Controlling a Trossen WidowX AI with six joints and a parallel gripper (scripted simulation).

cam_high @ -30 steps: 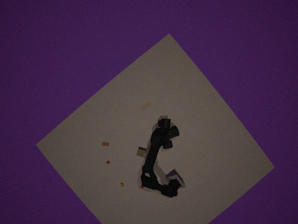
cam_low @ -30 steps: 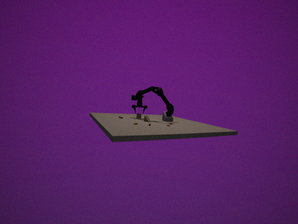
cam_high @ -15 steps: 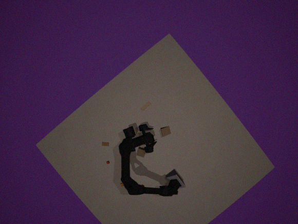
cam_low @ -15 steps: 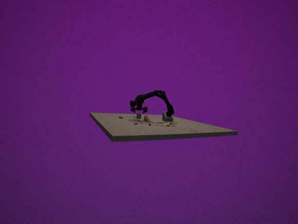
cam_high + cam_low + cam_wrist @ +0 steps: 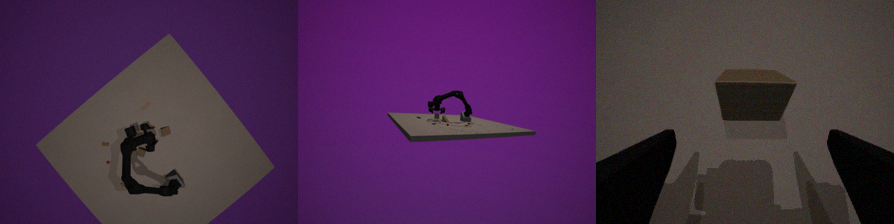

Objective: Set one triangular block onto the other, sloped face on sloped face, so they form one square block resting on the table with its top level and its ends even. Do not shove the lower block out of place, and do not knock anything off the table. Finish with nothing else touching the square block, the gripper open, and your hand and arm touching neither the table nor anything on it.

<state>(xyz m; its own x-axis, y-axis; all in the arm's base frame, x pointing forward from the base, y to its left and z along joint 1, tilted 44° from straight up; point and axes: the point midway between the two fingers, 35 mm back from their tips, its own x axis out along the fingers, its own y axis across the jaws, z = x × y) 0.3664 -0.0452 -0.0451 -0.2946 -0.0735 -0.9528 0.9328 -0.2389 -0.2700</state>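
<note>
The tan triangular block is 5 cm to the right of my gripper tip, 5 cm below it and 2 cm behind it. The rest, counted from my gripper tip: orange cube (43 cm to the left, 17 cm behind, 6 cm below); red cube (41 cm to the left, 6 cm below, 3 cm ahead).
</note>
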